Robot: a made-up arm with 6 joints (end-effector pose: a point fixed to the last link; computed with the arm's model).
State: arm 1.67 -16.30 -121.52 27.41 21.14 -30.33
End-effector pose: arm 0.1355 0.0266 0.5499 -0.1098 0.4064 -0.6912 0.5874
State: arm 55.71 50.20 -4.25 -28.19 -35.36 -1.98
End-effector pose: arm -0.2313 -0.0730 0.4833 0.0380 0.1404 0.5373 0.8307
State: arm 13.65 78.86 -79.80 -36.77 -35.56 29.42
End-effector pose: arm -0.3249 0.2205 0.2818 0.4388 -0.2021 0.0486 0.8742
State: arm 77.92 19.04 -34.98 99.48 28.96 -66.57
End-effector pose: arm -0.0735 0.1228 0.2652 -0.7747 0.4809 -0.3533 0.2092
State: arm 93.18 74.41 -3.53 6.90 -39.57 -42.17
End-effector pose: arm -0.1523 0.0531 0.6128 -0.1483 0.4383 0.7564 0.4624
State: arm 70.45 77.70 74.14 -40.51 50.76 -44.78
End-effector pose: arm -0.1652 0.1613 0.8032 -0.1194 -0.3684 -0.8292 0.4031
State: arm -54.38 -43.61 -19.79 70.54 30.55 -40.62
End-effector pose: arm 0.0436 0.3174 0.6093 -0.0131 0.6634 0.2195 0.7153
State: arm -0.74 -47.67 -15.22 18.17 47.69 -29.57
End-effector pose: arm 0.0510 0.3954 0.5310 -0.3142 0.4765 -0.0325 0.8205
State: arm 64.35 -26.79 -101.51 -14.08 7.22 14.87
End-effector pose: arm 0.0839 0.2069 0.4336 -0.4323 -0.3949 -0.7485 0.3112
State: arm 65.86 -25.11 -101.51 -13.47 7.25 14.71
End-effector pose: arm 0.0825 0.2108 0.4273 -0.4412 -0.4024 -0.7374 0.3156
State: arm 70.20 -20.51 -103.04 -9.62 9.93 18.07
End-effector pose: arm 0.1067 0.2205 0.4208 -0.4587 -0.3989 -0.7451 0.2743
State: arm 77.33 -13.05 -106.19 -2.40 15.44 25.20
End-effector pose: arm 0.1590 0.2281 0.4103 -0.4795 -0.3853 -0.7684 0.1763
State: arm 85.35 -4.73 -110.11 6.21 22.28 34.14
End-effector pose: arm 0.2228 0.2191 0.3980 -0.4897 -0.3678 -0.7894 0.0416
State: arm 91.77 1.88 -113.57 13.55 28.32 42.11
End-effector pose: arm 0.2749 0.1949 0.3928 0.4840 0.3499 0.7976 0.0845
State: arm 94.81 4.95 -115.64 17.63 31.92 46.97
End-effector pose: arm 0.3035 0.1741 0.3986 0.4714 0.3335 0.8004 0.1610
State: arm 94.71 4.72 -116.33 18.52 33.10 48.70
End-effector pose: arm 0.3140 0.1666 0.4109 0.4607 0.3198 0.8069 0.1858
